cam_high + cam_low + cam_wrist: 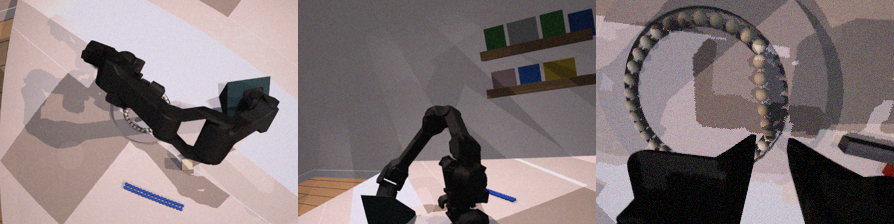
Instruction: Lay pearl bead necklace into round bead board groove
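Right now the round bead board is 3 cm behind my gripper tip, 6 cm to the left of it and 2 cm below it. The rest, counted from my gripper tip: small beige cube 11 cm behind, 24 cm to the left, 1 cm below; grey block 8 cm ahead, 11 cm to the right, 2 cm below.
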